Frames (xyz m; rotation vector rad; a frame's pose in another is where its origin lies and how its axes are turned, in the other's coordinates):
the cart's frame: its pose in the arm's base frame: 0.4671 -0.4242 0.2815 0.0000 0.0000 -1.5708
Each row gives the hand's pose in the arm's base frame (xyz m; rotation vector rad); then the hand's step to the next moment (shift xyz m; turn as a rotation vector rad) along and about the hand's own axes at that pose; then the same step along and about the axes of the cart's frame.
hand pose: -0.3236 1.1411 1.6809 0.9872 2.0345 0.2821
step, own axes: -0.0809 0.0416 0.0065 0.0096 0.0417 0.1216
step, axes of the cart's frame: 0.0325 0.0552 0.0649 -0.0169 0.1126 -0.0603
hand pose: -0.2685 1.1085 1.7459 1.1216 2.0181 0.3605
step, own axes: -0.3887 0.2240 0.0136 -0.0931 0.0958 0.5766
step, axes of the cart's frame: 0.1901 0.2603 0.3123 0.0905 0.5160 -0.2755
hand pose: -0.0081 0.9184 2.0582 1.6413 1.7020 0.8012
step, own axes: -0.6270 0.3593 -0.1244 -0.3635 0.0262 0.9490
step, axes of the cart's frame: 0.6130 0.1356 0.3788 0.3639 0.7731 -0.5508
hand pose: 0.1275 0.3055 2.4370 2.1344 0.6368 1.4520
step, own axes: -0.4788 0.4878 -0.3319 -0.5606 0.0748 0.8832
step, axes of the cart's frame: 0.6324 -0.4158 0.0668 0.5148 0.6518 -0.6404
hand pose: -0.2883 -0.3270 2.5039 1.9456 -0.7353 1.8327
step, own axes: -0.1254 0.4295 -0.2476 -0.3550 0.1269 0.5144
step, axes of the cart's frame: 0.1803 -0.4578 -0.1394 0.3628 0.3292 -0.4084
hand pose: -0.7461 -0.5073 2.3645 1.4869 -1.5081 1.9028
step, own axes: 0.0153 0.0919 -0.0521 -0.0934 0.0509 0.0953
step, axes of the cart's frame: -0.0012 -0.1016 -0.0326 0.0688 0.0525 -0.1136
